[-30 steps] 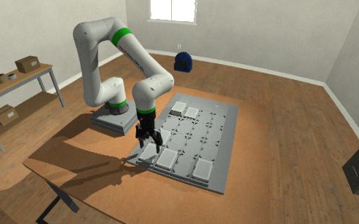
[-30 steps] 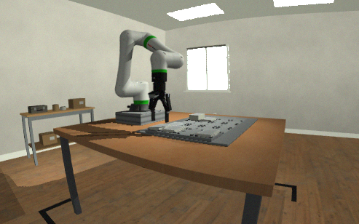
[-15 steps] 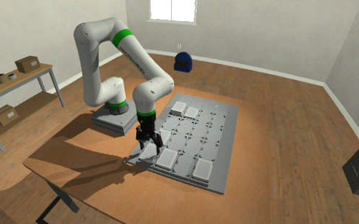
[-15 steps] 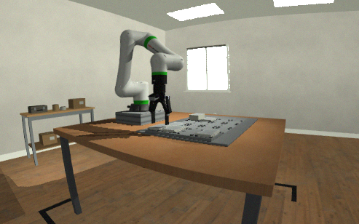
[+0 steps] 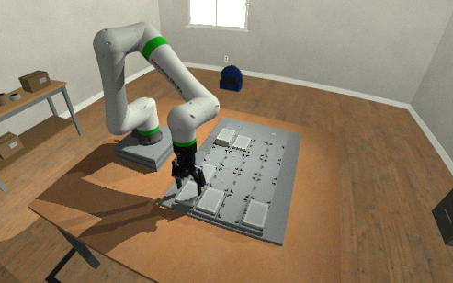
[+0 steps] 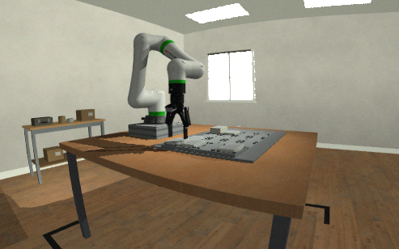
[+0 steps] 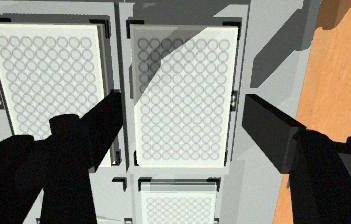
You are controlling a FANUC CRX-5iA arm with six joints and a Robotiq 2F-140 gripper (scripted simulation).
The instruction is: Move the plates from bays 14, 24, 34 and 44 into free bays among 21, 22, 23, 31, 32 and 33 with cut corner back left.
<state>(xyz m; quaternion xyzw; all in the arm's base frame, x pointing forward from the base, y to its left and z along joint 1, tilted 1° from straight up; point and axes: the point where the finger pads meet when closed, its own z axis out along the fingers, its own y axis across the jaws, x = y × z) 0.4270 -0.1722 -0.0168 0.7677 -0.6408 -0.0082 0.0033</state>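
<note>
The sealed 96-well plate is 16 cm to the left of my hand, 6 cm below it and 3 cm behind it. The rest, counted from my hand: bay label 43 (24 cm ahead, 21 cm to the left, 6 cm below); sealed deep-well block (48 cm to the left, 9 cm behind, 4 cm below).
</note>
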